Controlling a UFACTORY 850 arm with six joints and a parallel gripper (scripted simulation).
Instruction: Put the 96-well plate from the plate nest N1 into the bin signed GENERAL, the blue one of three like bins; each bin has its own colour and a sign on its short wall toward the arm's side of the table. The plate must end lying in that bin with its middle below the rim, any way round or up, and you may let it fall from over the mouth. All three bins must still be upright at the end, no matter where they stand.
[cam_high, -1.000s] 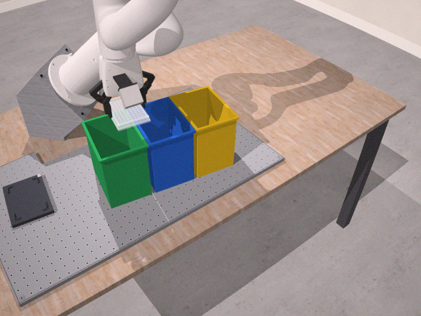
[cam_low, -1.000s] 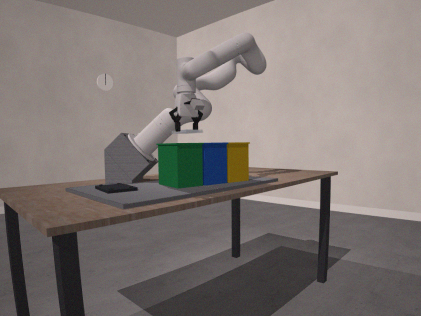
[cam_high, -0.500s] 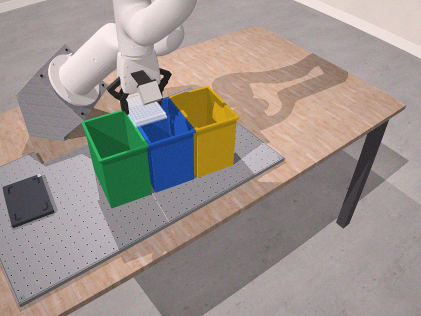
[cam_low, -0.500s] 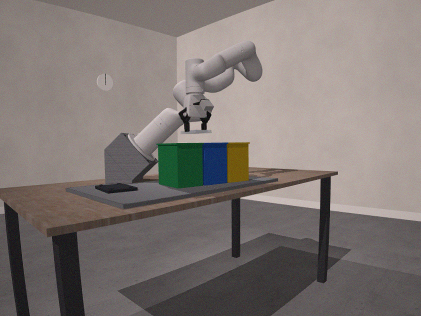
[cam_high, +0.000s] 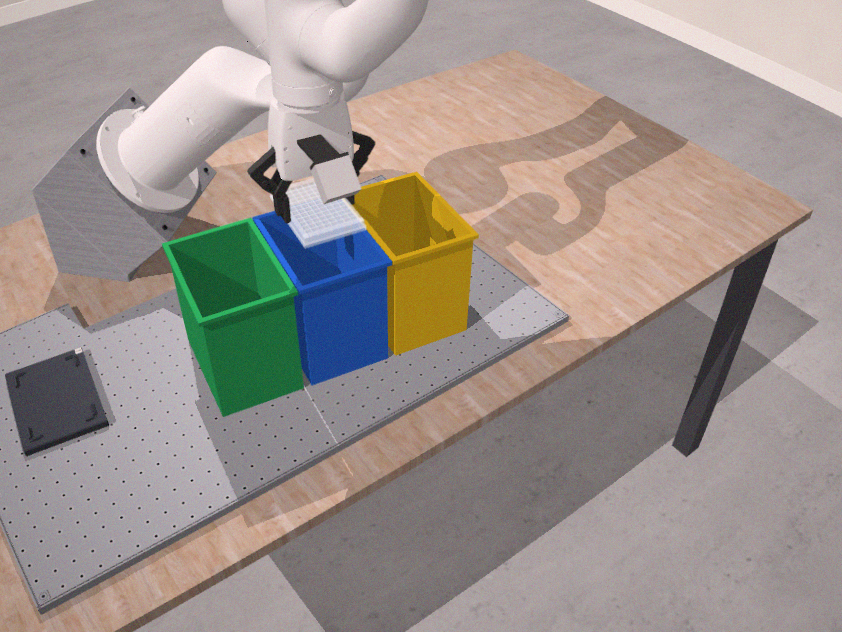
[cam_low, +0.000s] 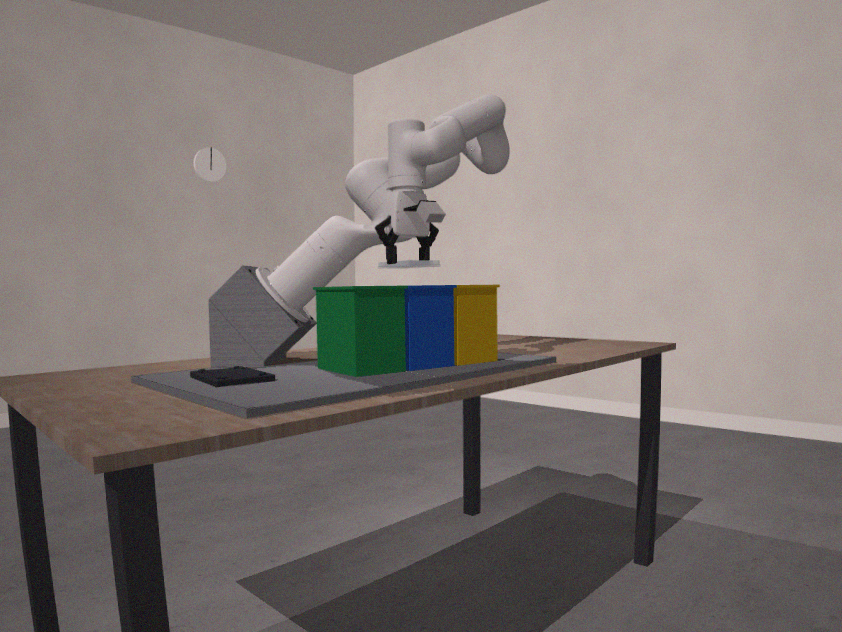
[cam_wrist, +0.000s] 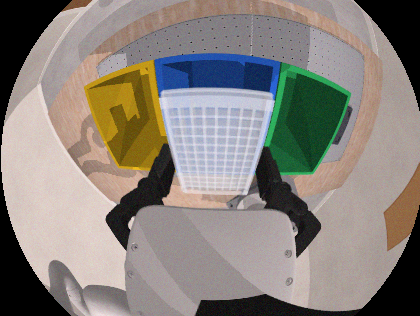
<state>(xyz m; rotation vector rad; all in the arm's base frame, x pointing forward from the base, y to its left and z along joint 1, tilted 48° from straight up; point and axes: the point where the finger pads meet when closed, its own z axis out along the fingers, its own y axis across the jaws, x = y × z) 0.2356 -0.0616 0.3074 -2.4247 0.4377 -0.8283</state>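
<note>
My hand is 15 cm above the blue bin. Round my hand: green bin (15 cm below, 13 cm to the right, 2 cm behind); then yellow bin (15 cm below, 13 cm to the left, 2 cm ahead); then white 96-well plate (1 cm below).
</note>
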